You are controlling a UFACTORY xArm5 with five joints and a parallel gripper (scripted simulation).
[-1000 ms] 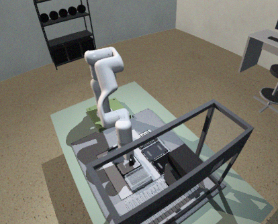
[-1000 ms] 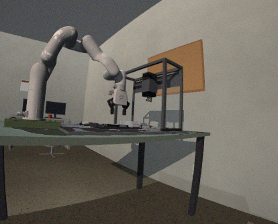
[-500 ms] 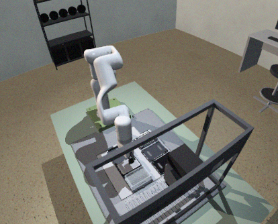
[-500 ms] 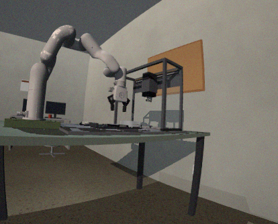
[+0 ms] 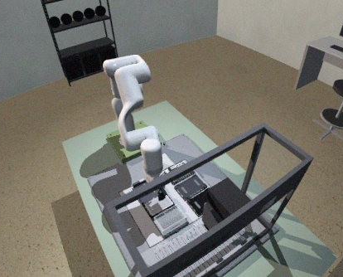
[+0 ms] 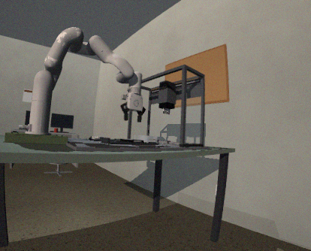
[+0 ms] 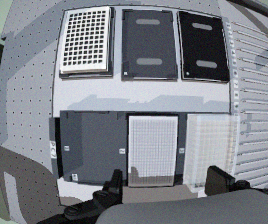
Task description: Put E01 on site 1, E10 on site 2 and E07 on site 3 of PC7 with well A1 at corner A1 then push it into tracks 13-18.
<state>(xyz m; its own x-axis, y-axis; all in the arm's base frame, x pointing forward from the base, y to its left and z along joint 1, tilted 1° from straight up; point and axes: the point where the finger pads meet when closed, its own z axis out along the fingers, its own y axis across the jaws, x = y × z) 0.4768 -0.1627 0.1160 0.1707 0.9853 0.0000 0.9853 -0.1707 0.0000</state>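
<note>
Right now my hand is 8 cm past the 96-well plate E01, 21 cm to the right of it and 12 cm above it. The rest, counted from my hand: pale block (10 cm ahead, 2 cm to the right, 12 cm below); then deep-well block E07 (12 cm below); then plate carrier PC7 (1 cm behind, 12 cm below).
</note>
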